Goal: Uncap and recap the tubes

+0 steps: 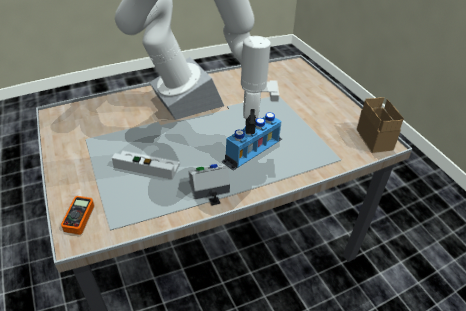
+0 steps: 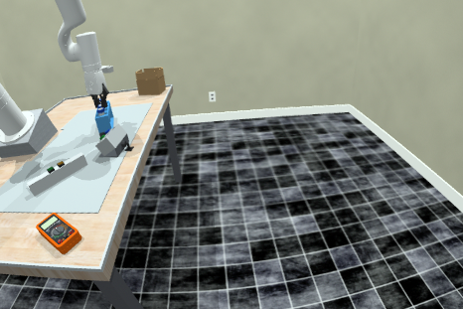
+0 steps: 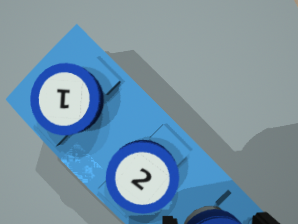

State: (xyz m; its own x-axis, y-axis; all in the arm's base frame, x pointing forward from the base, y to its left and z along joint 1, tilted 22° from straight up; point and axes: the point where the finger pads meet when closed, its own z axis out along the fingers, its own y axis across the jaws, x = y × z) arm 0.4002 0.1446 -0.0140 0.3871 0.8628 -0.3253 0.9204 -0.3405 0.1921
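My hand is 50 mm to the left of the blue-and-white cap, 20 mm short of it and 20 mm above it. From my hand the other things lie so: green key 210 mm to the right, 90 mm ahead, 60 mm below; blue key 170 mm to the right, 90 mm ahead, 60 mm below; key housing 190 mm to the right, 110 mm ahead, 80 mm below.
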